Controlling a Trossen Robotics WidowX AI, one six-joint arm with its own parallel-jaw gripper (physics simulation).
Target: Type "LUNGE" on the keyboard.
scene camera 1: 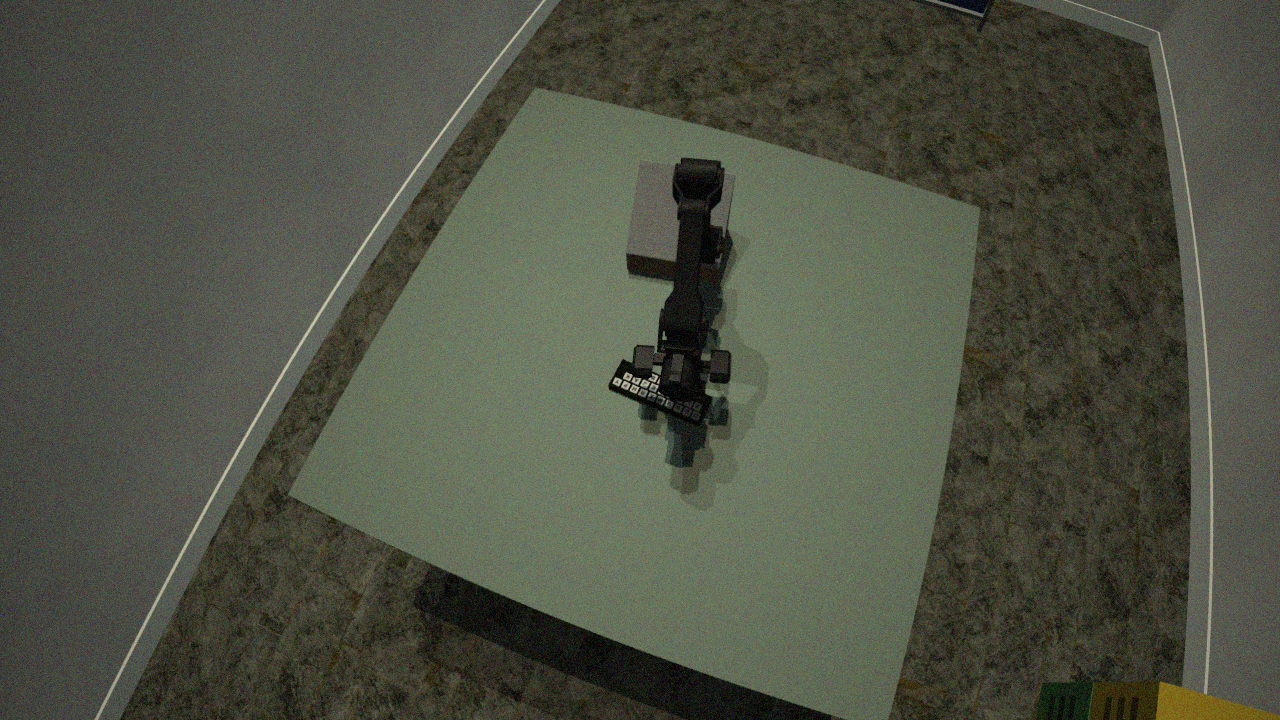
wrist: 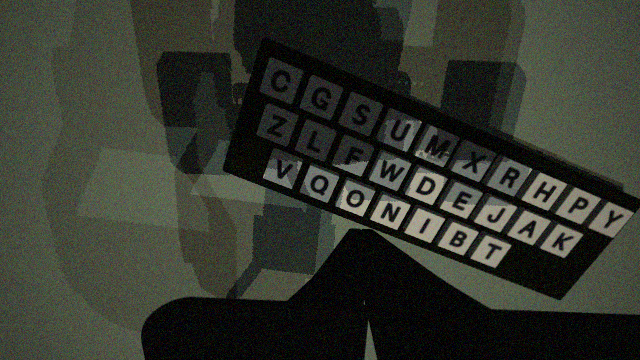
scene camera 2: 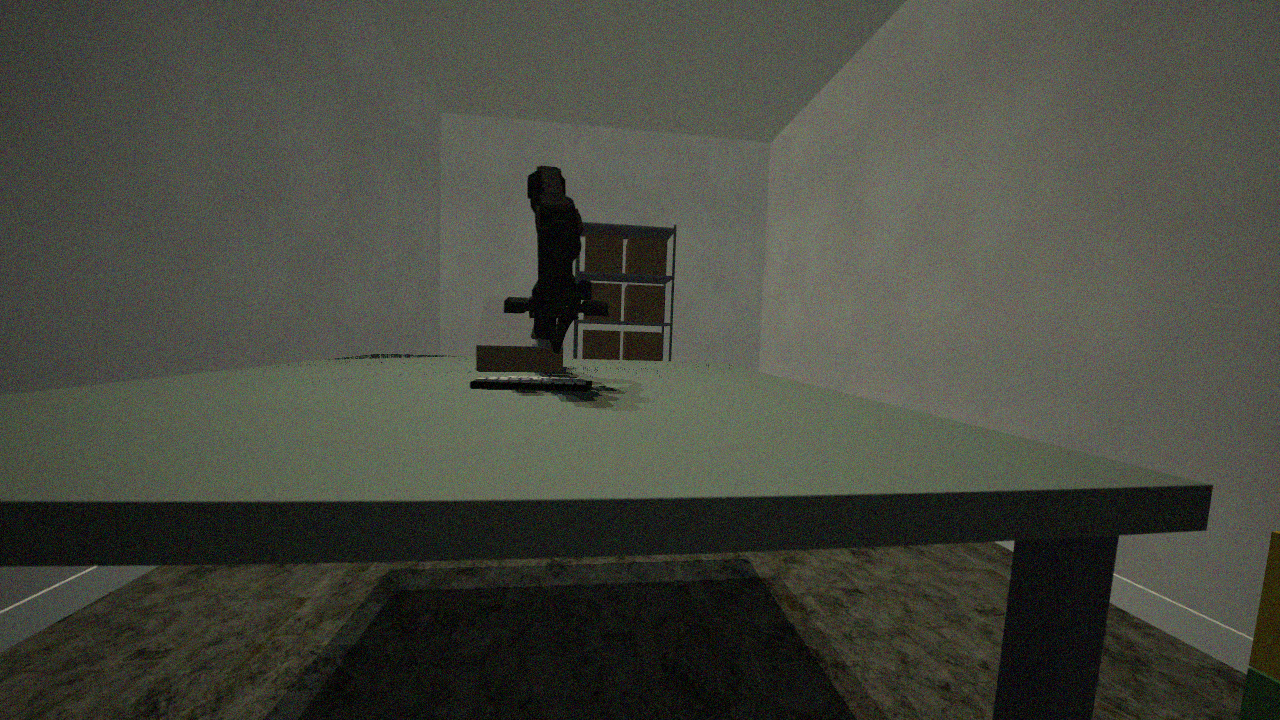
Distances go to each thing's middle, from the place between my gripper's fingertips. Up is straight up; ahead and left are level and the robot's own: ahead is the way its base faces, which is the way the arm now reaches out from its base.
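Black keyboard [scene camera 2: 512, 382]: my gripper 2 cm short of it, 4 cm to the left of it, 6 cm above it.
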